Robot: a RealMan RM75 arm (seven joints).
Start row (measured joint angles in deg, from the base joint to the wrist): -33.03, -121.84, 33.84, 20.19, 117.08, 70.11, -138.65
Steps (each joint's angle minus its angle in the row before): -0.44, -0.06, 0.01, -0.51, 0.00, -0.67, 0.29; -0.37, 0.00, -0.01, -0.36, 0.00, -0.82, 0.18; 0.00, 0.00, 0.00, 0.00, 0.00, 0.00, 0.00; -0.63, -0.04, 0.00, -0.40, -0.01, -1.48, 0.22; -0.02, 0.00, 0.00, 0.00, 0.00, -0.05, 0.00; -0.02, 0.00, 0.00, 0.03, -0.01, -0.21, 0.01; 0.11, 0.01, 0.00, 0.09, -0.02, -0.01, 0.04
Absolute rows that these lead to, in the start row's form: -33.47, -121.90, 33.85, 19.68, 117.08, 69.44, -138.36; -33.84, -121.90, 33.84, 19.32, 117.08, 68.62, -138.18; -33.84, -121.90, 33.84, 19.32, 117.08, 68.62, -138.18; -34.47, -121.94, 33.84, 18.92, 117.07, 67.14, -137.96; -34.49, -121.94, 33.84, 18.92, 117.07, 67.09, -137.96; -34.51, -121.94, 33.84, 18.95, 117.06, 66.88, -137.95; -34.40, -121.93, 33.84, 19.04, 117.04, 66.87, -137.91
